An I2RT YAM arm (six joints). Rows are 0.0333 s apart.
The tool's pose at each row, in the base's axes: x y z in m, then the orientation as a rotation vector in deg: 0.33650, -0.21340, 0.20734, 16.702, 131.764, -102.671; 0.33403, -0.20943, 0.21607, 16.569, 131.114, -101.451; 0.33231, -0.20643, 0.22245, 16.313, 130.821, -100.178; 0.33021, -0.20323, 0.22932, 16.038, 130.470, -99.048; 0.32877, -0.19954, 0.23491, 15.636, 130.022, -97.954; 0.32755, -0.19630, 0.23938, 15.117, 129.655, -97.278; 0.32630, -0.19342, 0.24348, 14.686, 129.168, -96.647; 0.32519, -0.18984, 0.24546, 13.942, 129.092, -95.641
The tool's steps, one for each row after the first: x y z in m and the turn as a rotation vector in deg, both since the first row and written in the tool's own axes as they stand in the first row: -0.00002, -0.00785, -0.00604, -0.507, -0.944, 0.781; -0.00011, -0.01354, -0.01054, -1.183, -1.734, 1.340; 0.00002, -0.01974, -0.01538, -1.760, -2.516, 1.857; -0.00010, -0.02445, -0.02035, -2.297, -3.407, 2.345; -0.00012, -0.02816, -0.02461, -2.623, -4.150, 2.560; -0.00002, -0.03163, -0.02844, -2.874, -4.911, 2.858; 0.00058, -0.03292, -0.03243, -3.523, -5.692, 2.939
